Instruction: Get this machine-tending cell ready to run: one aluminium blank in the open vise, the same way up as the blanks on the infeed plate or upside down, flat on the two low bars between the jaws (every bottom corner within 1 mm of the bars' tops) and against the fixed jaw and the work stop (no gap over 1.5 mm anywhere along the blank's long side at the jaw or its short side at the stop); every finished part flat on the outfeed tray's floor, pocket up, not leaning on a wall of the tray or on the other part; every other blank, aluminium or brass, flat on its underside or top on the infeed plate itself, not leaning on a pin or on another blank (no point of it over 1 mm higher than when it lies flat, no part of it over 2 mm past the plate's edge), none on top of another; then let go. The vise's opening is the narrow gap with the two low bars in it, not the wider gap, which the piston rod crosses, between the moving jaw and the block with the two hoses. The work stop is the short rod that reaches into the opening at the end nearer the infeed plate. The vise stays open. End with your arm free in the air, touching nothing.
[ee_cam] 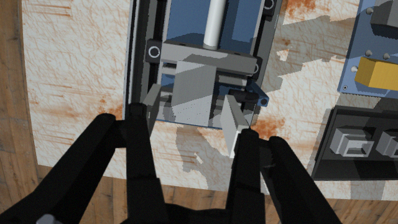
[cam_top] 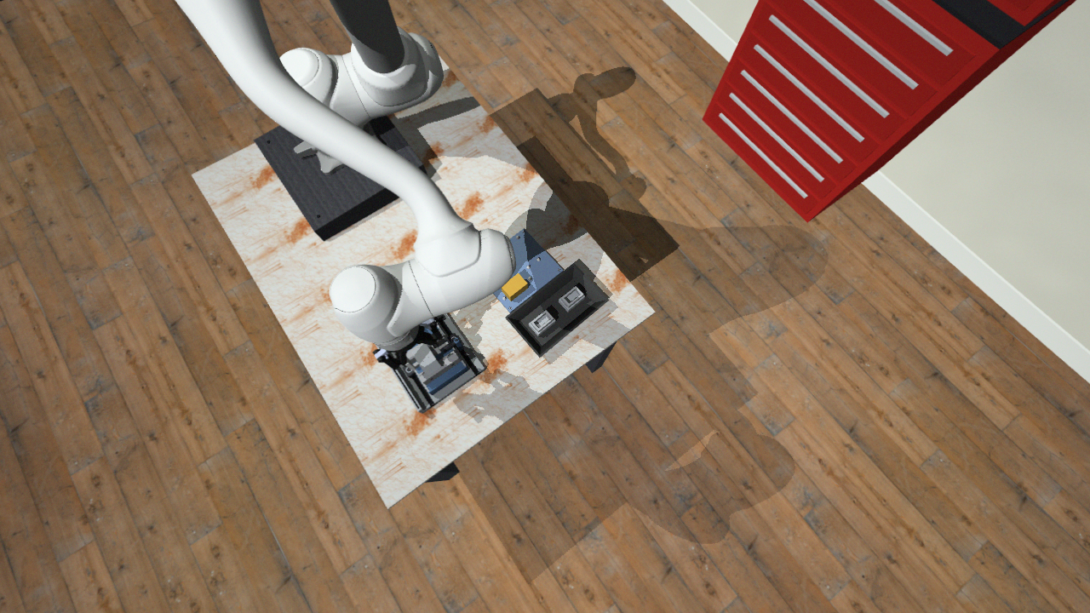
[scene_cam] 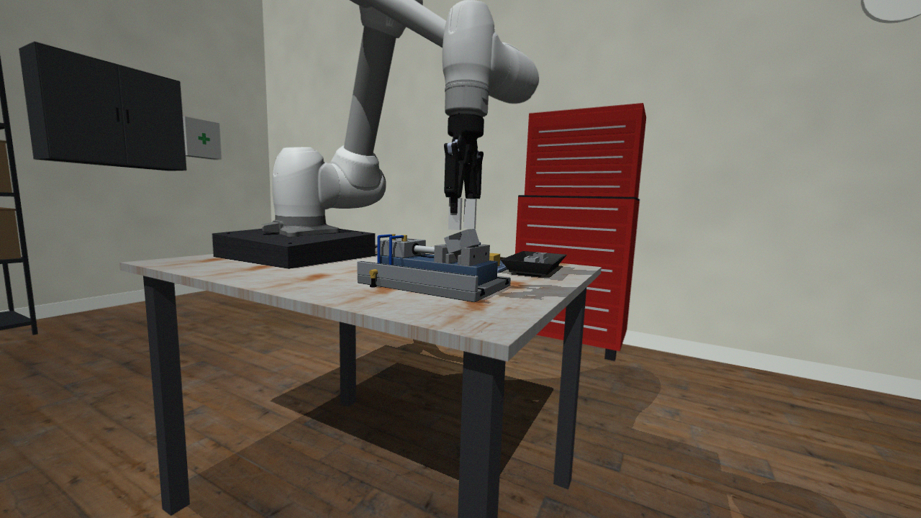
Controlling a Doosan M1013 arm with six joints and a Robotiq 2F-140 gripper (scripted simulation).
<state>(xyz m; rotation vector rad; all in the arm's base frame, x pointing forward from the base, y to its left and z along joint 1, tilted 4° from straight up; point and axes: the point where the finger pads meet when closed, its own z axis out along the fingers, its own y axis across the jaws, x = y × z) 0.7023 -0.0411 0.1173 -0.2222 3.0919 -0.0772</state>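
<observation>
Now: the aluminium blank 60 mm below my hand. Round my hand: moving jaw: 40 mm behind, 10 mm to the left, 80 mm below; then piston rod: 90 mm behind, 80 mm below; then work stop: 10 mm behind, 60 mm to the left, 70 mm below.
</observation>
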